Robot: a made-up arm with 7 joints.
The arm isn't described. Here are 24 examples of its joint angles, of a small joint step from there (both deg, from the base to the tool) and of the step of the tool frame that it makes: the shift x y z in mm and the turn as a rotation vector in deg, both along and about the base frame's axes.
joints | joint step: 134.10 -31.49 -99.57 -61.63 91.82 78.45 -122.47 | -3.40 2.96 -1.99 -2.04 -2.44 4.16 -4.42
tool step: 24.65 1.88 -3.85 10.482 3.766 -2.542
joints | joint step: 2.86 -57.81 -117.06 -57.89 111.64 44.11 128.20 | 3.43 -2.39 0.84 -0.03 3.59 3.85 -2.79
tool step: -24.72 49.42 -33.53 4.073 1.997 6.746
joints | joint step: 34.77 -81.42 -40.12 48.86 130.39 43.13 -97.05 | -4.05 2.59 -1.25 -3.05 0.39 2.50 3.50
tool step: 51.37 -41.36 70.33 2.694 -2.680 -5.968
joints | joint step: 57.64 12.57 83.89 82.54 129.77 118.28 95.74 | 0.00 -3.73 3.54 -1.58 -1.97 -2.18 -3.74
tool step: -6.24 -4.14 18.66 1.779 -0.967 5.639
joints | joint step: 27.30 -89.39 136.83 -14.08 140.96 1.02 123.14 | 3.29 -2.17 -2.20 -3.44 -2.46 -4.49 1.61
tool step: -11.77 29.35 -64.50 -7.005 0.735 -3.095
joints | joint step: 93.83 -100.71 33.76 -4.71 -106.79 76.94 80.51 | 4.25 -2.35 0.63 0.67 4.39 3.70 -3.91
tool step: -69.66 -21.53 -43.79 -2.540 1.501 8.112
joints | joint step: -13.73 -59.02 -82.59 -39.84 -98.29 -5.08 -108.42 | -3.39 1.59 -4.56 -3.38 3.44 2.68 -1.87
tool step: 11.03 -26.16 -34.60 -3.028 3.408 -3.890
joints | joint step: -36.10 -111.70 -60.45 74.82 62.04 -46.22 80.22 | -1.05 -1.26 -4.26 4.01 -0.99 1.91 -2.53
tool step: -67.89 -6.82 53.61 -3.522 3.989 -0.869
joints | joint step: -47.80 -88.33 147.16 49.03 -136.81 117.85 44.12 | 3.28 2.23 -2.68 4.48 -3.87 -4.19 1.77
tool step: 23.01 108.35 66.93 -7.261 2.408 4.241
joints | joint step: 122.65 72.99 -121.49 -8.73 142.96 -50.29 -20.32 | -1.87 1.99 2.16 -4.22 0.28 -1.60 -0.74
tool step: -73.44 -45.77 -11.67 0.788 -4.272 -5.502
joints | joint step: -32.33 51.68 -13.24 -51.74 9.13 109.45 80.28 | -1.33 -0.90 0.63 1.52 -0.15 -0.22 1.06
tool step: 4.03 14.35 26.01 0.661 2.839 -1.177
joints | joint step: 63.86 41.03 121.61 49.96 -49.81 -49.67 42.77 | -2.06 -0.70 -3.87 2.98 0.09 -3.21 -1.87
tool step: -25.86 82.93 1.84 -0.677 -1.919 -9.365
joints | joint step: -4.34 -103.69 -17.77 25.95 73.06 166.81 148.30 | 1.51 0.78 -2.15 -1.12 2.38 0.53 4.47
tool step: 12.00 13.94 13.75 0.992 -6.290 2.175
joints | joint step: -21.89 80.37 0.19 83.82 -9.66 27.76 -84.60 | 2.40 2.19 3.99 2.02 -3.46 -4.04 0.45
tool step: 6.77 31.39 -13.08 -1.512 4.405 -0.558
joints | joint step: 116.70 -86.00 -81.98 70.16 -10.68 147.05 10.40 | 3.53 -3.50 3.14 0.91 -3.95 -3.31 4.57
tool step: -56.11 8.83 -79.76 -8.441 1.841 -0.779
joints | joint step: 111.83 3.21 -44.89 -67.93 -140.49 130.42 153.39 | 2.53 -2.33 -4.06 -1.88 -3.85 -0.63 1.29
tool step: -17.32 33.88 2.75 0.744 1.252 -1.560
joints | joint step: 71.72 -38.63 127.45 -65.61 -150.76 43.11 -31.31 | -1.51 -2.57 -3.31 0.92 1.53 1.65 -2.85
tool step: 10.77 -30.54 8.19 -2.535 -3.517 -1.469
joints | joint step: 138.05 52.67 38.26 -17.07 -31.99 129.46 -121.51 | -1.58 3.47 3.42 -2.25 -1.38 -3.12 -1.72
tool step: 16.69 -13.15 -68.81 0.851 1.253 1.522
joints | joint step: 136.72 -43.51 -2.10 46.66 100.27 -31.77 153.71 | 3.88 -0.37 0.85 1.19 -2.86 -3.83 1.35
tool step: -36.29 -75.82 -24.84 0.714 -3.608 8.474
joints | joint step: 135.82 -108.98 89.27 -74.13 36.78 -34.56 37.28 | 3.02 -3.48 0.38 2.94 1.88 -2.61 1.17
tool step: -78.82 -6.53 -54.50 -2.856 -0.276 8.281
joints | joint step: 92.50 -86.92 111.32 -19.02 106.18 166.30 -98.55 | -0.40 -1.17 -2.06 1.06 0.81 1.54 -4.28
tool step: -3.66 0.03 -9.59 0.534 -2.316 4.770
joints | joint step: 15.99 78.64 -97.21 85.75 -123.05 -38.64 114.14 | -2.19 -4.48 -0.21 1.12 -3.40 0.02 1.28
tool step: -7.89 19.43 56.04 -2.126 8.369 -1.339
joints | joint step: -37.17 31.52 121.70 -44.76 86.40 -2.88 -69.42 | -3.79 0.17 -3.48 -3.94 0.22 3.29 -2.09
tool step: -15.87 3.81 -26.42 6.249 0.913 -2.324
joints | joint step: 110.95 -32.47 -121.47 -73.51 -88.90 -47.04 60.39 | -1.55 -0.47 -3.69 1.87 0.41 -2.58 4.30
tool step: 18.96 64.31 -0.84 2.949 -2.474 -1.789
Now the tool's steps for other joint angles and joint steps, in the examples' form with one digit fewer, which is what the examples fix.
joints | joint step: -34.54 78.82 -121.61 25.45 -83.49 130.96 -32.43 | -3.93 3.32 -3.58 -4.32 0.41 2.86 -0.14
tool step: 43.3 95.0 -45.8 2.19 0.07 -6.85
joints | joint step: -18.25 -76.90 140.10 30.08 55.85 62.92 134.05 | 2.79 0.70 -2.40 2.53 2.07 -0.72 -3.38
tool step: -17.9 81.9 20.4 -3.10 -2.25 1.99
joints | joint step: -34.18 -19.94 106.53 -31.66 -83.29 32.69 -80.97 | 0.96 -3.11 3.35 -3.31 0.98 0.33 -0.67
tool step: 60.0 -62.3 -66.8 5.18 0.56 3.30
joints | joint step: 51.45 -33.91 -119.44 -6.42 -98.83 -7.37 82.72 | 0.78 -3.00 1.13 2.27 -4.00 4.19 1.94
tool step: 45.4 25.9 -33.1 -4.45 4.05 -3.75
